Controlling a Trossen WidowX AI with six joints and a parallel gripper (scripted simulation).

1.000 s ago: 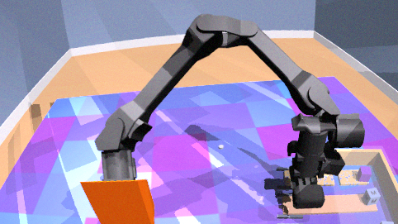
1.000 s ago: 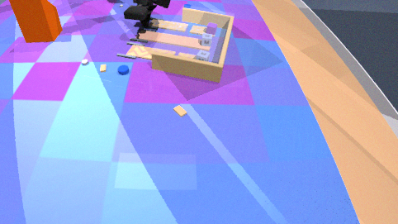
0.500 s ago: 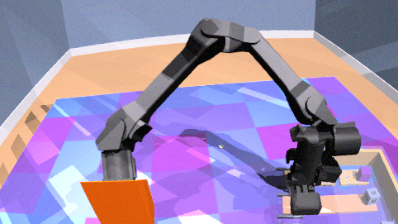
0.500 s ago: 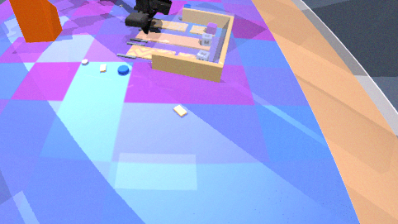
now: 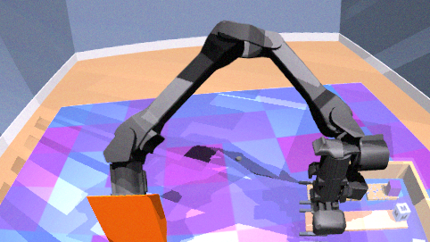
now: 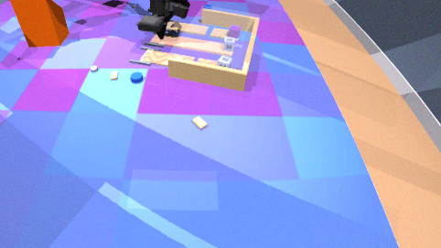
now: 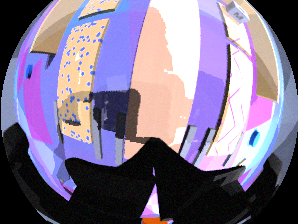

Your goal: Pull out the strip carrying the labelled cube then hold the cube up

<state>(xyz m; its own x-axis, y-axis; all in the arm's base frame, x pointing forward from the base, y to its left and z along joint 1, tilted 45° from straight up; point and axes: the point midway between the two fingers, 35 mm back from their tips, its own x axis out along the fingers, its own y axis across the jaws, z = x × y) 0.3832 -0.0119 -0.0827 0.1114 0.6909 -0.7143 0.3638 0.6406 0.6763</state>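
My gripper tip is 90 mm short of the tan strip and 40 mm to the left of it.
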